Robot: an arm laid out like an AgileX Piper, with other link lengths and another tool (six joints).
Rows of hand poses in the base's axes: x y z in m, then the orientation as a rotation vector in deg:
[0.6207, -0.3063, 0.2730, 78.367, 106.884, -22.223]
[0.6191, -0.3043, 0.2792, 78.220, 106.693, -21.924]
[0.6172, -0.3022, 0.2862, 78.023, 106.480, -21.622]
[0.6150, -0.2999, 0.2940, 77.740, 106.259, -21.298]
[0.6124, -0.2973, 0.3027, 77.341, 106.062, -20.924]
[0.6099, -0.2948, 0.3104, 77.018, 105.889, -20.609]
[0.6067, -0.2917, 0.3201, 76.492, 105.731, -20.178]
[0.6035, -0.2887, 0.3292, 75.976, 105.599, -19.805]
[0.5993, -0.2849, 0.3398, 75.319, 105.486, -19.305]
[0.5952, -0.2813, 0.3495, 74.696, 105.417, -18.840]
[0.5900, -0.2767, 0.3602, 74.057, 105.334, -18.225]
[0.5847, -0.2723, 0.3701, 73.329, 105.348, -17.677]
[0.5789, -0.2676, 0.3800, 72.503, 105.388, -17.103]
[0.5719, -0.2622, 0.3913, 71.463, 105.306, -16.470]
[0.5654, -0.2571, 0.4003, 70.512, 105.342, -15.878]
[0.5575, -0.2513, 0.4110, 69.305, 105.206, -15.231]
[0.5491, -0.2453, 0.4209, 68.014, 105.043, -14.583]
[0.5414, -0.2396, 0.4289, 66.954, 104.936, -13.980]
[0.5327, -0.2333, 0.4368, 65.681, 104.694, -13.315]
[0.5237, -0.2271, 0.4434, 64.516, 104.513, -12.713]
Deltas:
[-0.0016, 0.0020, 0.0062, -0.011, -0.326, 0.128]
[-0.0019, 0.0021, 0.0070, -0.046, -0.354, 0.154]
[-0.0022, 0.0023, 0.0078, -0.085, -0.388, 0.214]
[-0.0026, 0.0026, 0.0087, -0.111, -0.419, 0.314]
[-0.0025, 0.0025, 0.0077, -0.089, -0.356, 0.254]
[-0.0032, 0.0031, 0.0097, -0.133, -0.444, 0.429]
[-0.0032, 0.0030, 0.0091, -0.145, -0.392, 0.412]
[-0.0042, 0.0038, 0.0106, -0.147, -0.469, 0.554]
[-0.0041, 0.0036, 0.0097, -0.127, -0.409, 0.536]
[-0.0052, 0.0046, 0.0107, -0.060, -0.495, 0.595]
[-0.0053, 0.0044, 0.0099, -0.103, -0.404, 0.663]
[-0.0058, 0.0047, 0.0099, -0.130, -0.413, 0.745]
[-0.0070, 0.0054, 0.0113, -0.261, -0.577, 0.865]
[-0.0065, 0.0051, 0.0090, -0.185, -0.443, 0.836]
[-0.0079, 0.0058, 0.0107, -0.358, -0.652, 0.966]
[-0.0084, 0.0060, 0.0099, -0.410, -0.686, 1.016]
[-0.0077, 0.0057, 0.0080, -0.284, -0.569, 0.874]
[-0.0087, 0.0063, 0.0079, -0.412, -0.744, 0.994]
[-0.0090, 0.0062, 0.0066, -0.363, -0.640, 0.925]

